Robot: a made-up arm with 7 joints. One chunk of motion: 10 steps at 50 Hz.
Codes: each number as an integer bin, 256 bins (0 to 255) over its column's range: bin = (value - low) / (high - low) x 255, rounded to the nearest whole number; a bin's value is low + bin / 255 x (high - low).
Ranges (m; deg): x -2.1..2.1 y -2.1..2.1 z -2.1..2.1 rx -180..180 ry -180..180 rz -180..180
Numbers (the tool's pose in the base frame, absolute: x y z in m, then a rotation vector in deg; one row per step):
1: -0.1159 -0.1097 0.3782 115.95 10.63 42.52
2: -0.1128 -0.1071 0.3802 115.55 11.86 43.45
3: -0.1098 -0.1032 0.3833 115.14 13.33 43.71
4: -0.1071 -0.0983 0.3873 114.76 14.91 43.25
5: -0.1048 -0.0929 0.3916 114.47 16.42 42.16
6: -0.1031 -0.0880 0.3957 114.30 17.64 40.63
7: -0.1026 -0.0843 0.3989 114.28 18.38 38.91
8: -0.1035 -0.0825 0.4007 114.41 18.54 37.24
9: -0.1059 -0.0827 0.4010 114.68 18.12 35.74
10: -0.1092 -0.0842 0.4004 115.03 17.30 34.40
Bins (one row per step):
1: 120 121 150 210 135 158
2: 121 121 151 209 136 158
3: 121 121 151 209 137 158
4: 121 122 151 209 138 158
5: 121 122 151 209 139 157
6: 121 122 152 208 140 156
7: 121 122 152 208 141 155
8: 121 122 152 209 141 154
9: 121 122 152 209 140 153
10: 121 122 152 209 140 152

